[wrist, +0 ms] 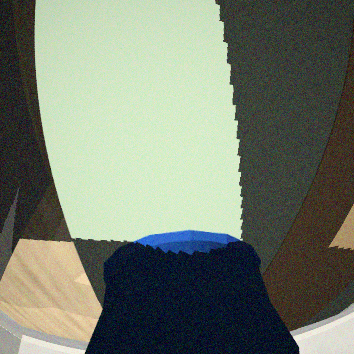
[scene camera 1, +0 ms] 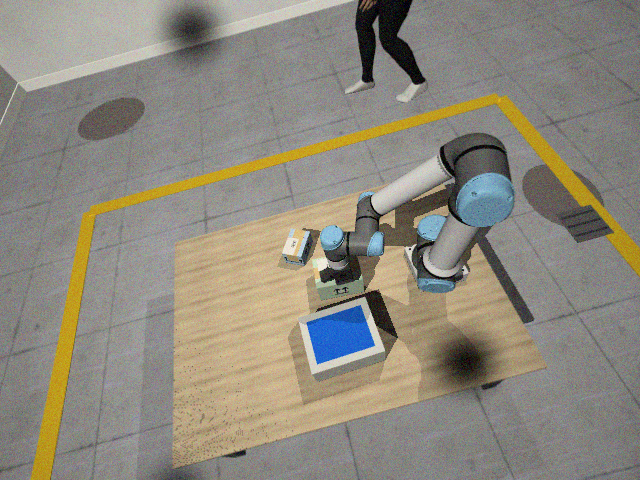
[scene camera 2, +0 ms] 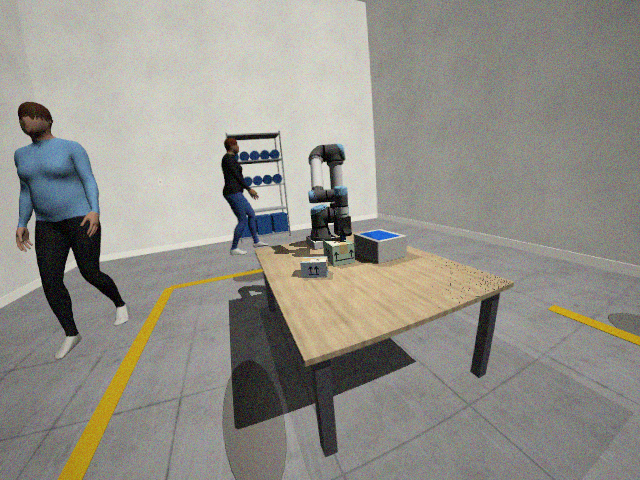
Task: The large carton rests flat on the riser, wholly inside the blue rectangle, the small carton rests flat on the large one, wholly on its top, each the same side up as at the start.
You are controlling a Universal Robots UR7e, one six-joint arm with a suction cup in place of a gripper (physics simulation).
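Observation:
The large carton [scene camera 1: 340,288] [scene camera 2: 339,252], pale green with up-arrows on its side, stands on the wooden table [scene camera 1: 223,362] just behind the riser. Its pale green top [wrist: 140,123] fills the wrist view. My suction cup [scene camera 1: 337,275] [scene camera 2: 343,236] [wrist: 187,240] is right down at the carton's top, with the suction off and nothing lifted. The small carton [scene camera 1: 296,246] [scene camera 2: 313,268] lies on the table to the left of the large one, apart from it. The grey riser [scene camera 1: 309,345] [scene camera 2: 387,250] carries the blue rectangle [scene camera 1: 340,333] [scene camera 2: 379,234], which is bare.
The arm's base [scene camera 1: 434,273] stands on the table's right rear part. A person [scene camera 1: 385,43] [scene camera 2: 237,195] walks behind the table beyond the yellow floor line [scene camera 1: 270,161]; another person [scene camera 2: 90,229] is at the far left. A shelf rack [scene camera 2: 281,167] stands against the wall.

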